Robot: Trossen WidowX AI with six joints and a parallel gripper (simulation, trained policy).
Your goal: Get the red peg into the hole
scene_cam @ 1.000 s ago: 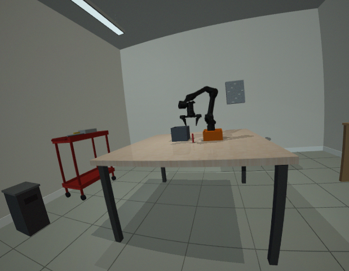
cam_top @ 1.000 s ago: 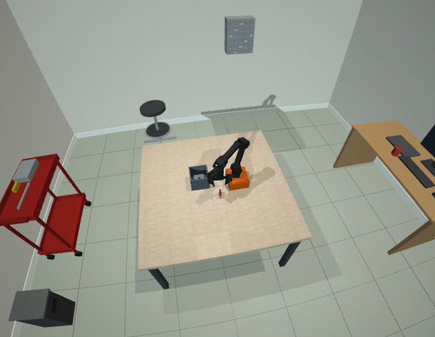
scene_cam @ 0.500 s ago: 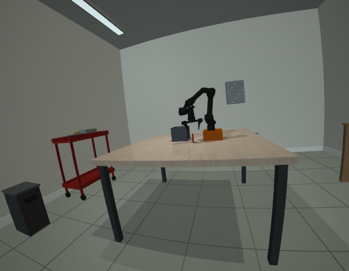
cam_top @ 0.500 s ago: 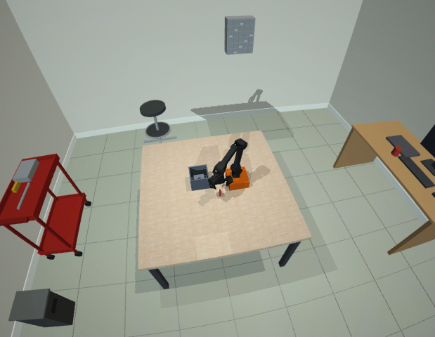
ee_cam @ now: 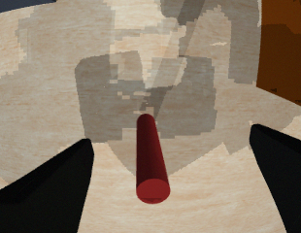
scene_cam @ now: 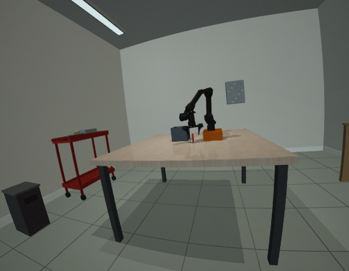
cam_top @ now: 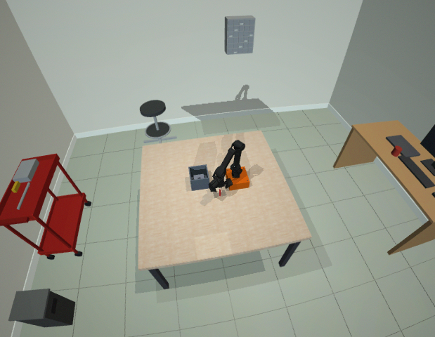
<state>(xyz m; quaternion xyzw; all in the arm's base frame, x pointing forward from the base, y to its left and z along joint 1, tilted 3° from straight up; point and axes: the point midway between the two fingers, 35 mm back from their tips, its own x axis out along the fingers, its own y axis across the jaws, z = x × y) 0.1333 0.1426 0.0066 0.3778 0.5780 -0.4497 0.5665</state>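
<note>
My gripper tip is 1 cm short of the red peg, 1 cm to the right of it and 2 cm above it. Also, from my gripper tip: grey plate: 19 cm ahead, 13 cm to the right, 1 cm below.
</note>
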